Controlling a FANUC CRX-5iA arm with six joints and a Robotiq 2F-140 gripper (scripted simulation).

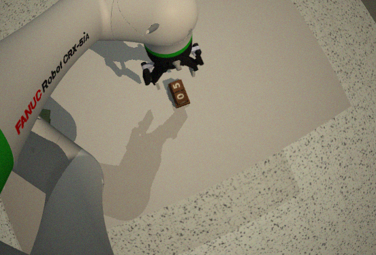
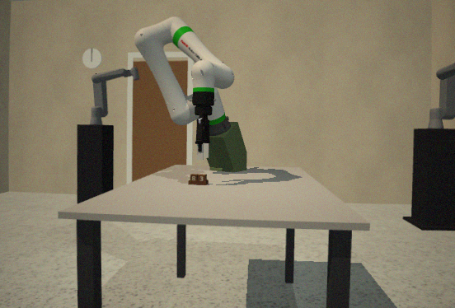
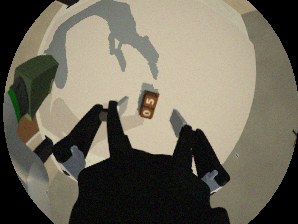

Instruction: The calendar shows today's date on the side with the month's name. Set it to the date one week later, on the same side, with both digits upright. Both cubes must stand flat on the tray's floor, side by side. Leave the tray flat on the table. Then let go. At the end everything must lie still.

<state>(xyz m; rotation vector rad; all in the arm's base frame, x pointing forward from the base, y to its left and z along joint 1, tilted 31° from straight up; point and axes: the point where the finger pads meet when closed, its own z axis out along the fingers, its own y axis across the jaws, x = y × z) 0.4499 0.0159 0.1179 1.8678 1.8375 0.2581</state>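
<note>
The brown tray is 13 cm below my hand and 2 cm to the right of it.
</note>
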